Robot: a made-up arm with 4 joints.
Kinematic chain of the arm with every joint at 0, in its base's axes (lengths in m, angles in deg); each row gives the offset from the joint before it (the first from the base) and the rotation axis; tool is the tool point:
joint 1: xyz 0 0 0.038 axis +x
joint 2: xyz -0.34 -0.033 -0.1 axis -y
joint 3: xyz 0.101 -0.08 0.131 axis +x
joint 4: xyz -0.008 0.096 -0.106 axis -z
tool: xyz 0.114 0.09 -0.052
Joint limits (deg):
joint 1: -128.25..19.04
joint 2: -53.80..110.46
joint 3: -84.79..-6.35
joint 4: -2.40..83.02
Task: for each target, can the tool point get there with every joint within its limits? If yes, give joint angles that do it. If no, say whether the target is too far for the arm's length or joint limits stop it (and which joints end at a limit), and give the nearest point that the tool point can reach.
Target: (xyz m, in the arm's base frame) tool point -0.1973 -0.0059 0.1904
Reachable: yes | joints -47.00 72.41 -40.85 23.41
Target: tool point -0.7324 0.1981 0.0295
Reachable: no: joint limits stop it (at a limit: joint 1, joint 2, joint 3) | nearest point -0.5181 0.2079 0.2181 | short by 0.286 m
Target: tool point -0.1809 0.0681 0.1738
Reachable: yes | joints -82.86 61.31 -34.22 40.11
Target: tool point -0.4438 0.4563 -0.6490
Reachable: no: too far | nearest point -0.2923 0.1030 -0.2616 | short by 0.546 m
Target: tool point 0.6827 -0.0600 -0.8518
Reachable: no: too far | nearest point -0.1434 -0.1724 -0.2740 | short by 1.014 m
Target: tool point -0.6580 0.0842 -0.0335
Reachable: no: joint limits stop it (at a limit: joint 1, joint 2, joint 3) | nearest point -0.3882 0.1245 -0.0240 | short by 0.273 m
